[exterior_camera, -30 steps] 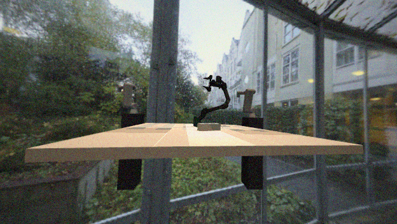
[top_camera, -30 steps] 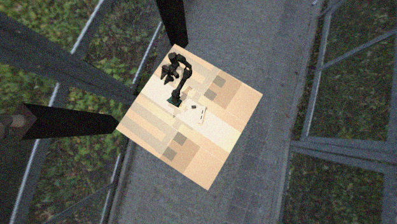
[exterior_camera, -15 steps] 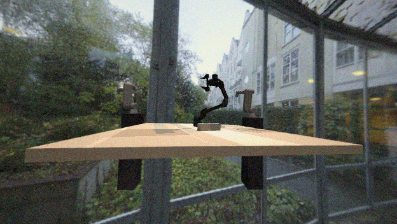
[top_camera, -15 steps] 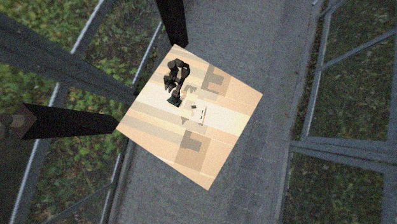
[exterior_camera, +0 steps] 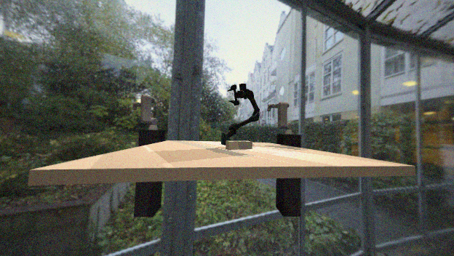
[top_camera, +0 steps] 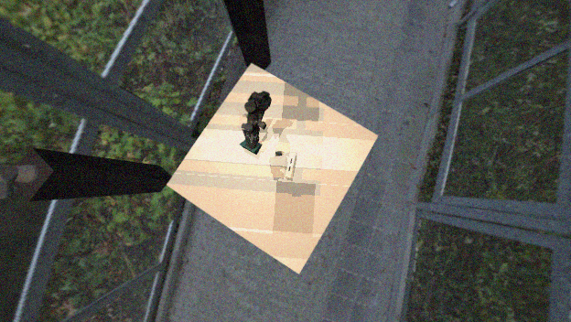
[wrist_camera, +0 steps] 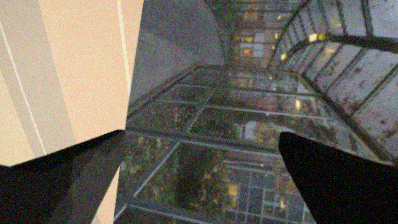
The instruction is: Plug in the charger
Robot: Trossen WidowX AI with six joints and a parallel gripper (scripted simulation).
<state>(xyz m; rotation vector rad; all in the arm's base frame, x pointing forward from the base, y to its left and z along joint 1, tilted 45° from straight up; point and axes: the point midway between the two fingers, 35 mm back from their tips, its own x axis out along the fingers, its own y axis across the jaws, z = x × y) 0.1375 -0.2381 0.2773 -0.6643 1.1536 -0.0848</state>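
My gripper tip is 43 cm above the black two-prong charger, 12 cm short of it and 11 cm to the right of it.
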